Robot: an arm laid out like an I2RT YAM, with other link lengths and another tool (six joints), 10 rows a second.
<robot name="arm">
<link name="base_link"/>
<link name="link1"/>
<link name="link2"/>
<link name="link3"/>
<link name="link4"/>
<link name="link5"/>
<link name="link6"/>
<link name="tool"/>
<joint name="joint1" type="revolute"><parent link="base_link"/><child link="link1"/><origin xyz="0 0 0.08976"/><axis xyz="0 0 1"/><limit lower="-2.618" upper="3.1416"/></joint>
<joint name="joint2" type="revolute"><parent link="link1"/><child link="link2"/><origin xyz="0.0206 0.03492 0.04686" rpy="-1.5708 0 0"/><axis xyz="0 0 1"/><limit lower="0" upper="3.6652"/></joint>
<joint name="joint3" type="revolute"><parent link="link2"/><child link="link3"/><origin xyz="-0.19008 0 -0.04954" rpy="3.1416 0 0"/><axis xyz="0 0 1"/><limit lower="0" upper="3.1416"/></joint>
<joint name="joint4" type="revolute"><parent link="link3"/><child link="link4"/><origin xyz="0.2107 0.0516 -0.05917"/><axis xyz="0 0 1"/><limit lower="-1.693" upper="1.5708"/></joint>
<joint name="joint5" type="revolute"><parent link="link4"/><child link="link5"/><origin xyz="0.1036 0.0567 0.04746" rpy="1.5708 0 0"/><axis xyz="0 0 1"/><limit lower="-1.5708" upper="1.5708"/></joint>
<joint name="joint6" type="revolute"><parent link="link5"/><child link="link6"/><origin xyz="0.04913 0 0.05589" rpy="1.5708 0 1.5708"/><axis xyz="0 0 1"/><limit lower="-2.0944" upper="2.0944"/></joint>
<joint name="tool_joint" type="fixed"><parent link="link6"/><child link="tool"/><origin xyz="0.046 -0.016 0.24" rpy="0.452 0 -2.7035"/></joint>
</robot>
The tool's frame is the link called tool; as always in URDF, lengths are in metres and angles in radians.
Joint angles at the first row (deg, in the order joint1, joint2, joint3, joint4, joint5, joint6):
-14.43 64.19 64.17 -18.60 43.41 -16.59
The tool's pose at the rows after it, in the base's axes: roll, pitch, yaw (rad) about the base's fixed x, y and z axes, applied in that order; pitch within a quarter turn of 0, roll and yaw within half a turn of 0; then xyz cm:
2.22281 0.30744 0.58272 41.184 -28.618 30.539
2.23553 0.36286 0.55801 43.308 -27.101 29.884
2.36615 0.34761 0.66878 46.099 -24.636 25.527
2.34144 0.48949 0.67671 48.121 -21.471 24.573
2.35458 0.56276 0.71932 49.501 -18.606 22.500
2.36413 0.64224 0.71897 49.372 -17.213 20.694
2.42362 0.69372 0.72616 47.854 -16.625 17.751
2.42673 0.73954 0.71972 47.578 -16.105 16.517
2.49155 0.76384 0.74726 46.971 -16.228 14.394
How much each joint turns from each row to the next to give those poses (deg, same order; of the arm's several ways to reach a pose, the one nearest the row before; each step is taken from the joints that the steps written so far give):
10.69 11.60 5.87 5.14 11.44 -10.56
3.78 9.54 8.68 -3.46 5.51 1.55
2.27 7.11 9.58 -13.43 -4.35 9.12
5.39 6.95 2.26 1.96 6.79 -3.87
3.79 4.32 0.67 -0.04 2.33 -0.28
2.42 3.98 1.33 -3.01 3.21 1.55
1.67 4.96 4.82 -12.36 1.19 9.28
1.07 3.59 1.98 -3.30 1.62 2.65
-0.02 4.05 4.28 -7.10 -1.36 4.71

